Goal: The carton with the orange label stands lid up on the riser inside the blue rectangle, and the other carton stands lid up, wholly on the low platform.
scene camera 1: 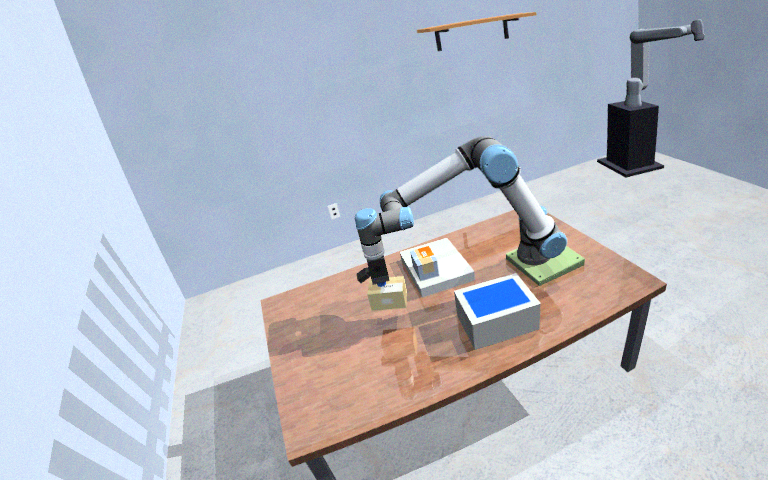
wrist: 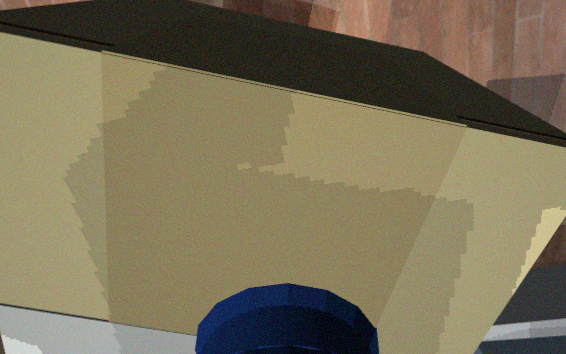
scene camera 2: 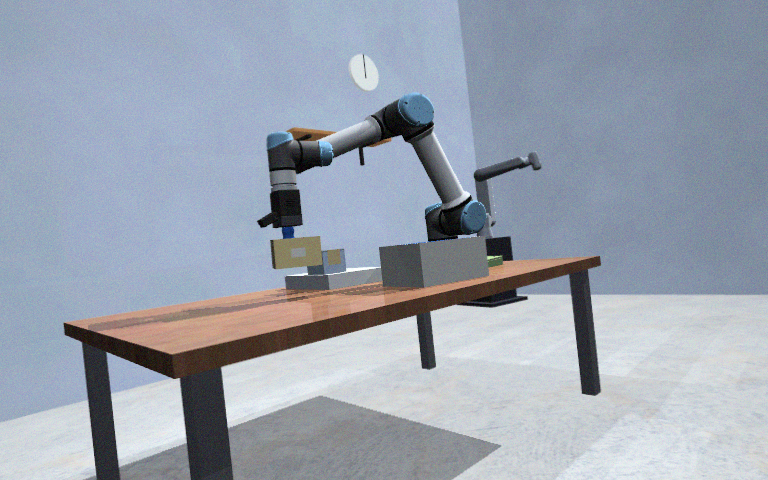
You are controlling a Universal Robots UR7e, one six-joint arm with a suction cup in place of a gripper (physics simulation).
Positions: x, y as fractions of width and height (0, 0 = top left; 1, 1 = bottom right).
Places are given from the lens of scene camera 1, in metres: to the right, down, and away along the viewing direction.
low white platform (scene camera 1: 0.59, 0.57): 0.30, 0.13, 1.74
